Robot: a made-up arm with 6 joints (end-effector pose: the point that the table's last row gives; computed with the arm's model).
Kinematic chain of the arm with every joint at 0, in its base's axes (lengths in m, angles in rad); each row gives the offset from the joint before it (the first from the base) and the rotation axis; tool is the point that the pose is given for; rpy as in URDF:
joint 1: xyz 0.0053 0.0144 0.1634 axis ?
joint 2: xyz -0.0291 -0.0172 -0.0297 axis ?
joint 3: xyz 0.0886 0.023 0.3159 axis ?
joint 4: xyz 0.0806 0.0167 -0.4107 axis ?
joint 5: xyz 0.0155 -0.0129 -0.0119 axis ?
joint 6: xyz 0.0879 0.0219 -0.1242 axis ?
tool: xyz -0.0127 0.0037 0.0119 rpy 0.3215 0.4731 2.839
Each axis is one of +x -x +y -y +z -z.
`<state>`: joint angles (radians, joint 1 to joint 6).
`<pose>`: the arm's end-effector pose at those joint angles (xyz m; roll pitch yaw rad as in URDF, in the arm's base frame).
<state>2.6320 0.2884 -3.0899 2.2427 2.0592 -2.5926</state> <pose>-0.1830 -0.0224 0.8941 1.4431 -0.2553 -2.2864</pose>
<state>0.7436 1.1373 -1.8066 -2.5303 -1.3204 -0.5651</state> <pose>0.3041 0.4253 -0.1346 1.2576 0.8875 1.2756</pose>
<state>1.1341 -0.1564 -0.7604 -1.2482 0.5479 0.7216</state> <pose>0.1668 0.4870 0.1739 1.3172 0.9640 -1.3273</pose>
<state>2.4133 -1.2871 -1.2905 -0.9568 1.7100 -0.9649</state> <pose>0.0963 0.0192 0.7261 1.6420 0.5360 0.0516</pose>
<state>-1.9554 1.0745 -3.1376 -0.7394 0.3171 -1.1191</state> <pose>-0.2103 -0.6764 0.5757 2.1563 -0.0304 3.0194</pose>
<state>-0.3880 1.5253 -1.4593 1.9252 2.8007 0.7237</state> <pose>0.4174 -0.0378 -0.2923 3.0521 -0.5724 -1.0686</pose>
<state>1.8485 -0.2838 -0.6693 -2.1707 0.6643 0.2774</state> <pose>-0.1389 0.4511 0.1903 1.6275 -0.1293 0.2460</pose>
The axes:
joint 1: +z
joint 2: +y
joint 3: +y
joint 4: -z
joint 5: +y
joint 6: -z

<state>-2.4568 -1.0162 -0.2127 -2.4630 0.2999 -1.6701</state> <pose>-0.1724 -0.2157 0.2206 -0.6748 -0.6587 -1.7943</pose>
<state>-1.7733 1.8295 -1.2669 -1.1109 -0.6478 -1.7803</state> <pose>0.1319 -0.1515 -0.5027 0.8280 0.9661 -2.1443</pose>
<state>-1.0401 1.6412 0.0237 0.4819 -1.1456 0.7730</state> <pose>-0.0881 0.1153 -0.1631 1.1247 0.5466 1.3512</pose>
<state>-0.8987 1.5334 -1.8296 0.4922 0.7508 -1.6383</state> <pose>0.3500 -0.3891 -0.4580 -0.2413 0.4353 2.8869</pose>
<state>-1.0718 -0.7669 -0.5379 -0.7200 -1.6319 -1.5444</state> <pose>0.1806 -0.0972 0.5043 2.6833 -0.9449 -1.6535</pose>
